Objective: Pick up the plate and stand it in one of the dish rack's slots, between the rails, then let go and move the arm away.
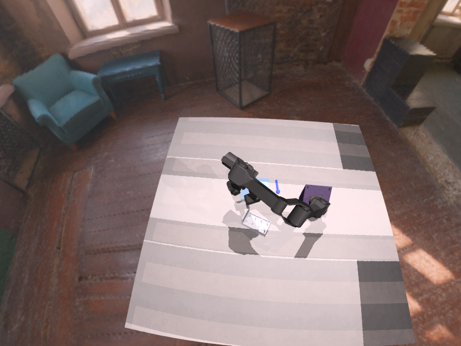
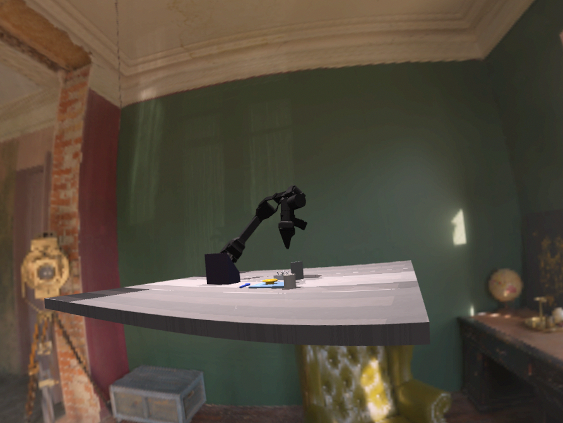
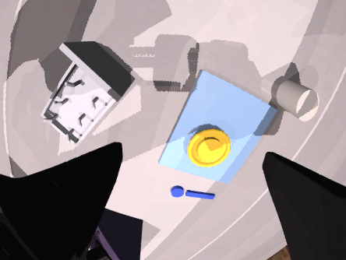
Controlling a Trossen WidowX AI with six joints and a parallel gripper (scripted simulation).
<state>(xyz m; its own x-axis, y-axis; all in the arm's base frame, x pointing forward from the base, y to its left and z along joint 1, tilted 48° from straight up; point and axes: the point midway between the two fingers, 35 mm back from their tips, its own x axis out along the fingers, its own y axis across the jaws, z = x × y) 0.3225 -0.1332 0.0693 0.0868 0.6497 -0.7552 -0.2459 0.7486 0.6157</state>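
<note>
Right now the yellow plate is 6 cm behind my gripper tip, 7 cm to the right of it and 13 cm below it. From my gripper tip the other things lie so: grey dish rack 4 cm behind, 12 cm to the left, 12 cm below; light blue mat 5 cm behind, 8 cm to the right, 14 cm below; white cup 5 cm ahead, 16 cm to the right, 12 cm below.
</note>
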